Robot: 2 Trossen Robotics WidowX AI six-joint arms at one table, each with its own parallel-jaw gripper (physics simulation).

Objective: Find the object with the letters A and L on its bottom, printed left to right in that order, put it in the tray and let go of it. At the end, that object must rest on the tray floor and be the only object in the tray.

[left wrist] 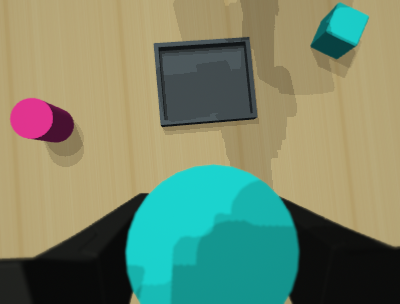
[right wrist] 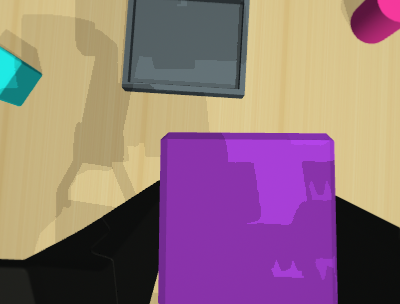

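My left gripper is shut on a cyan cylinder, whose round end faces the left wrist camera. My right gripper is shut on a purple block, which has a flat face toward the right wrist camera. No letters show on either held thing; their bottoms are hidden. The dark grey tray lies on the table, beyond the held cylinder in the left wrist view and cut by the top edge in the right wrist view. No object shows in it.
A pink cylinder stands on the table, left of the tray in the left wrist view. A cyan block stands on the opposite side of the tray. Arm shadows fall across the table and tray.
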